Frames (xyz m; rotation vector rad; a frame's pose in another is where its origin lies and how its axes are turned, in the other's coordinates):
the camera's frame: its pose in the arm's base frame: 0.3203 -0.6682 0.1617 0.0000 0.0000 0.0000
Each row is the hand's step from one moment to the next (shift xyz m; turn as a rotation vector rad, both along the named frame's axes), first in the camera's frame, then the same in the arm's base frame.
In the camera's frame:
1: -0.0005 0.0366 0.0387 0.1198 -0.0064 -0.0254
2: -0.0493 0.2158 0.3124 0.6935 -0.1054 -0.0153
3: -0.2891 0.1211 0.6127 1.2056 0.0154 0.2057
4: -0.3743 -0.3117 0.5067 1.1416 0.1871 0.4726
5: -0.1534 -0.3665 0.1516 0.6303 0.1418 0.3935
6: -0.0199 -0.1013 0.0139 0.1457 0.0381 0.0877
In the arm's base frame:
1: -0.0005 0.0366 0.0387 0.1198 -0.0064 -0.0254
2: -0.0493 0.2158 0.3124 0.6935 -0.1054 -0.0153
3: -0.2891 0.1211 0.6127 1.2056 0.0154 0.2057
4: -0.3743 -0.3117 0.5067 1.1416 0.1871 0.4726
5: -0.1534 -0.3665 0.1516 0.6303 0.1418 0.3935
6: -0.0199 -0.1013 0.0139 0.1457 0.0381 0.0877

